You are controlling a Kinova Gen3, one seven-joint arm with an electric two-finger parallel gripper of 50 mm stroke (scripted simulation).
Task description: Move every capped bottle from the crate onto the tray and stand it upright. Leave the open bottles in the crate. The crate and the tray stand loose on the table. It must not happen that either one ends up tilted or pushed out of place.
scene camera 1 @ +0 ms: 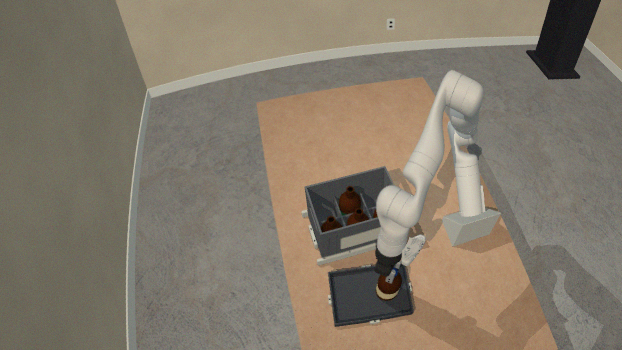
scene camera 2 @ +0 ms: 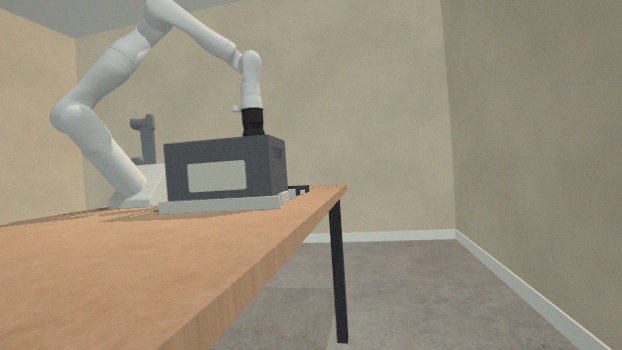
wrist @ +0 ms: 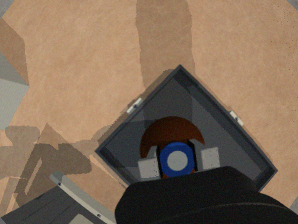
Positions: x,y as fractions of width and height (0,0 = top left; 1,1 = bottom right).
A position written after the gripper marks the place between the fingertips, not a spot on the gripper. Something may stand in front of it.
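There's a crate (scene camera 2: 0.40,0.48) (scene camera 1: 0.52,0.56), and a dark tray (scene camera 1: 0.57,0.85) that you'd also get in the wrist camera, with the tray (wrist: 0.61,0.42) there. And that wrist camera shows the gripper (wrist: 0.59,0.69) too.
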